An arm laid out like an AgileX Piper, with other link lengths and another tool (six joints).
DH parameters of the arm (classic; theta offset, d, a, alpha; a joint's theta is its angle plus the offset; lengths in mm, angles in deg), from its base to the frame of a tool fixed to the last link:
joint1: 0 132.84 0 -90
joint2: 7.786 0 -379.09 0
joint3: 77.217 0 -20.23 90
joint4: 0 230.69 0 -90
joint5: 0 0 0 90
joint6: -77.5 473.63 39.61 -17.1
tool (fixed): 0 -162.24 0 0
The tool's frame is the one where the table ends.
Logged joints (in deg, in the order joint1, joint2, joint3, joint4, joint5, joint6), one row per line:
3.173 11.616 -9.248 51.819 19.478 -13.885
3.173 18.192 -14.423 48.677 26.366 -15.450
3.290 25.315 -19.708 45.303 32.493 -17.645
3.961 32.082 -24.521 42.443 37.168 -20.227
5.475 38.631 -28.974 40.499 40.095 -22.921
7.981 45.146 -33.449 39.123 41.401 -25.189
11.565 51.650 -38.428 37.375 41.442 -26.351
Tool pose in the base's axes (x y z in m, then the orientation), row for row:
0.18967 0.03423 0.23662 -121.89 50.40 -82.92
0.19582 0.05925 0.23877 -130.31 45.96 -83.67
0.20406 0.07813 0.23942 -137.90 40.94 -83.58
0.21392 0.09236 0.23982 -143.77 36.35 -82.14
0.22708 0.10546 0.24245 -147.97 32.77 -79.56
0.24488 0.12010 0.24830 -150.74 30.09 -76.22
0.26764 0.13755 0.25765 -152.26 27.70 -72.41
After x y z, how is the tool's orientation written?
As angles about the fixed x, y, z axes (roll, pitch, yaw), in degrees.
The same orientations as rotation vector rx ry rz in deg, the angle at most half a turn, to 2 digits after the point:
-61.16 91.05 -1.61
-70.34 93.15 0.82
-79.83 95.03 2.68
-88.72 95.81 4.23
-96.54 95.22 5.72
-103.26 93.38 7.00
-109.16 90.59 7.52

